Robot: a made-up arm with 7 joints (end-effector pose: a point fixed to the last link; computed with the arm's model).
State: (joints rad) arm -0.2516 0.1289 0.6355 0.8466 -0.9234 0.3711 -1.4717
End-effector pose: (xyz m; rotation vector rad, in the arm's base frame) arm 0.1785 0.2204 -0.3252 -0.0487 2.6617 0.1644
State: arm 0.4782 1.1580 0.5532 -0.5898 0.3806 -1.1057 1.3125
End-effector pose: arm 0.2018 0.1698 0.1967 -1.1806 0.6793 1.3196
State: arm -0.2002 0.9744 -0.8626 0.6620 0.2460 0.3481 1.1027
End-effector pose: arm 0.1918 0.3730 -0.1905 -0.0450 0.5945 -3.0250
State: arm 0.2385 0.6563 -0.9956 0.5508 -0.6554 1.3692 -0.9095
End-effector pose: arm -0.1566 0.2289 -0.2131 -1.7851 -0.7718 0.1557
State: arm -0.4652 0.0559 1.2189 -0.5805 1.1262 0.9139 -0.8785
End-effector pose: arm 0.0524 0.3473 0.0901 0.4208 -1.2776 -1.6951
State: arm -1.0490 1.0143 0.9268 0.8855 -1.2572 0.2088 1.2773
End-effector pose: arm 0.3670 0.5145 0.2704 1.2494 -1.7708 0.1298
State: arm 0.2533 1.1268 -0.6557 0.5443 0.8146 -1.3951 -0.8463
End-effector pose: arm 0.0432 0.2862 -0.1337 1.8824 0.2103 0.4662
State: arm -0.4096 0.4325 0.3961 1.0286 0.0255 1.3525 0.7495
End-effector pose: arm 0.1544 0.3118 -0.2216 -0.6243 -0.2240 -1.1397
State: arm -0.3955 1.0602 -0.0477 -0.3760 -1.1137 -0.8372 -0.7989
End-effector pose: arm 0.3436 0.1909 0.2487 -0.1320 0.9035 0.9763
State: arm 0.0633 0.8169 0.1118 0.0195 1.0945 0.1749 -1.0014
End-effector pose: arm 0.2921 0.3341 0.0449 -1.7010 0.1070 -2.4181
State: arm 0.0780 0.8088 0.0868 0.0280 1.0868 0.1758 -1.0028
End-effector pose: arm 0.2874 0.3313 0.0305 -1.7556 0.0901 -2.3950
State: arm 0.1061 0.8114 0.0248 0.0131 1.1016 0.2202 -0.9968
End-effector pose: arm 0.2803 0.3190 0.0135 -1.8047 0.1239 -2.3582
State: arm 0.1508 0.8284 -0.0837 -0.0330 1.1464 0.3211 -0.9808
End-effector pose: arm 0.2675 0.2945 -0.0052 -1.8379 0.2217 -2.3147
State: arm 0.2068 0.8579 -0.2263 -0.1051 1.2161 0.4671 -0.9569
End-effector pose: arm 0.2463 0.2609 -0.0220 -1.8432 0.3593 -2.2864
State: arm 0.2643 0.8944 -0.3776 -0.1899 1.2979 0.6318 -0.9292
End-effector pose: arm 0.2180 0.2253 -0.0316 -1.8170 0.4930 -2.2909
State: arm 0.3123 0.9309 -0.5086 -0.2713 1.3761 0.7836 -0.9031
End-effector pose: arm 0.1896 0.1958 -0.0317 -1.7677 0.5884 -2.3249
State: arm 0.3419 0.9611 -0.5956 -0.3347 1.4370 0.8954 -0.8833
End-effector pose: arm 0.1700 0.1769 -0.0248 -1.7068 0.6407 -2.3693
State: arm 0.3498 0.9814 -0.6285 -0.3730 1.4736 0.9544 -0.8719
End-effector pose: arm 0.1640 0.1689 -0.0153 -1.6418 0.6666 -2.4083
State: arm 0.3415 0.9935 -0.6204 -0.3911 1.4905 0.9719 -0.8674
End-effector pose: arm 0.1685 0.1680 -0.0056 -1.5772 0.6822 -2.4374
